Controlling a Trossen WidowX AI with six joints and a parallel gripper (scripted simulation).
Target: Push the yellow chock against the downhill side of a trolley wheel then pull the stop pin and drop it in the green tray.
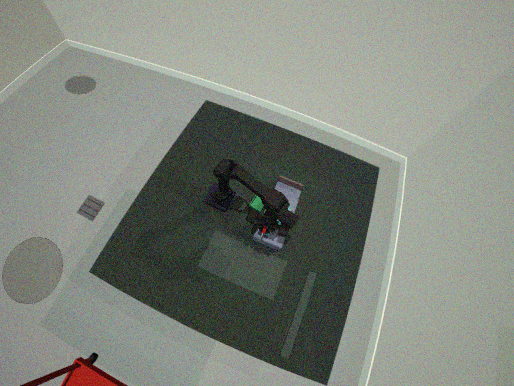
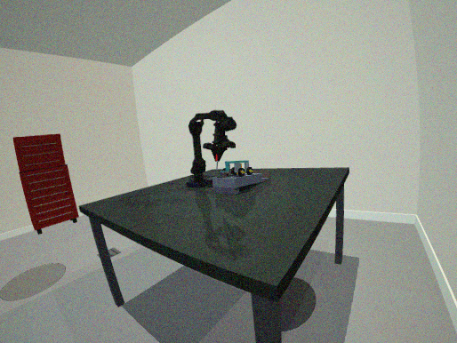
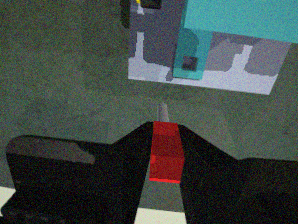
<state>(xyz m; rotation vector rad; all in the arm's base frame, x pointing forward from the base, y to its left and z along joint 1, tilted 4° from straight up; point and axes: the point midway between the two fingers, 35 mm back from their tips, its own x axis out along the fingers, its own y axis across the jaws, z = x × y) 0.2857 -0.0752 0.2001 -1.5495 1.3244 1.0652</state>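
The green tray is 20 cm to the left of my gripper tip, 18 cm below it and 11 cm behind it. From my gripper tip the other things lie so: red-headed stop pin: right at my gripper tip; then teal trolley: 12 cm to the left, 6 cm below, 2 cm ahead; then ramp: 13 cm to the left, 13 cm below, 2 cm ahead.
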